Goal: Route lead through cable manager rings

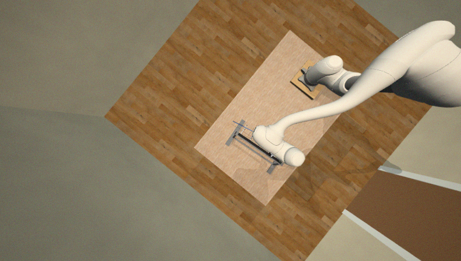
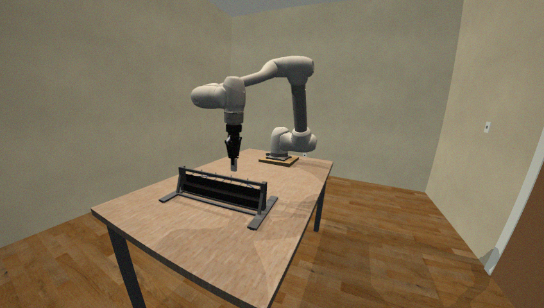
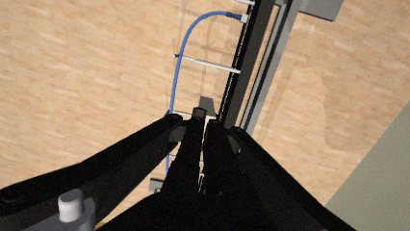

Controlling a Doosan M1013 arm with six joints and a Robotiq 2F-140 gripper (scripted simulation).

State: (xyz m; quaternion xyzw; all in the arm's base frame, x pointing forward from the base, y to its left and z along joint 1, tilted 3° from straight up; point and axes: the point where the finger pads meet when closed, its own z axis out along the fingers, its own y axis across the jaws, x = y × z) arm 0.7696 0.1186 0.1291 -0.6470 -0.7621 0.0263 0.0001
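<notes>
My gripper is now 11 cm above the rack, 7 cm short of it and 4 cm to the left of it.
</notes>
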